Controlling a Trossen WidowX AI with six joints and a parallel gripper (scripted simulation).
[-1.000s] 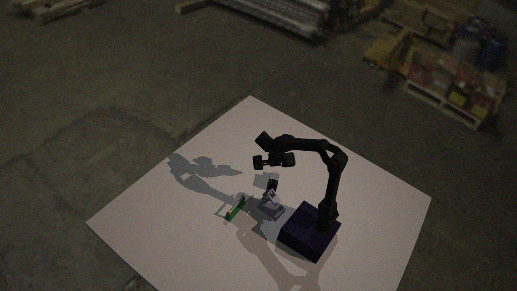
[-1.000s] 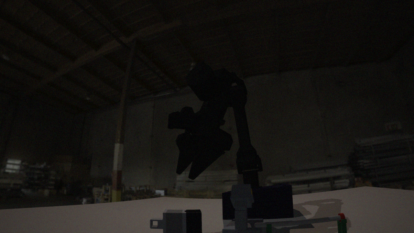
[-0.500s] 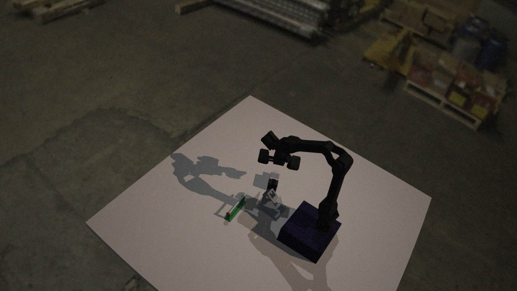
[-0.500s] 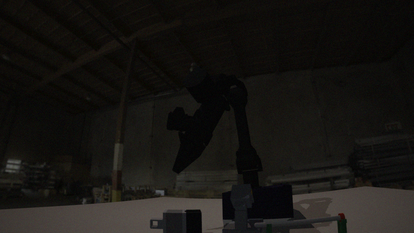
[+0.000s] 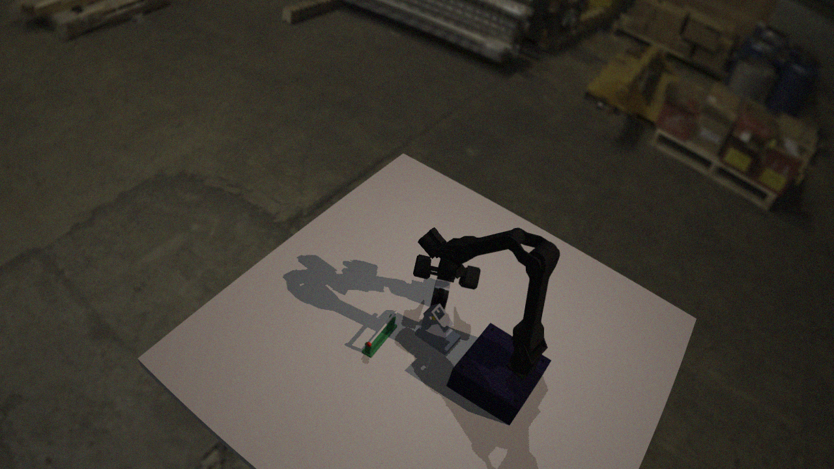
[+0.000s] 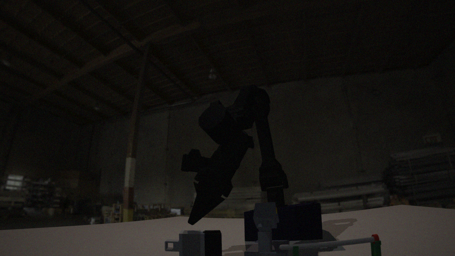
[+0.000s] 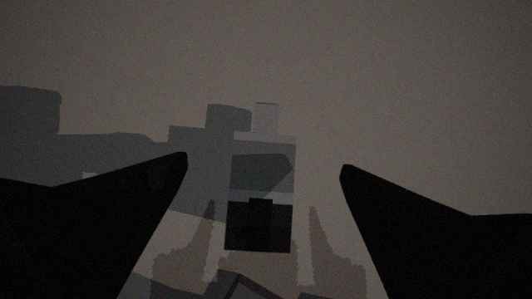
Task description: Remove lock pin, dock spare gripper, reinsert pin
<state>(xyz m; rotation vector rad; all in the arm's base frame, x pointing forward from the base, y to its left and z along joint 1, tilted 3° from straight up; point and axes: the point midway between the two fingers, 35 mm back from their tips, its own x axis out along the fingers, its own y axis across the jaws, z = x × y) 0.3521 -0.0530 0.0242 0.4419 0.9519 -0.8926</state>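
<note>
My gripper tip is now 5 cm above the spare gripper. Also, from my gripper tip: grey mount 13 cm to the left, 9 cm behind, 3 cm below; green stand 26 cm to the left, 6 cm below, 1 cm behind.
</note>
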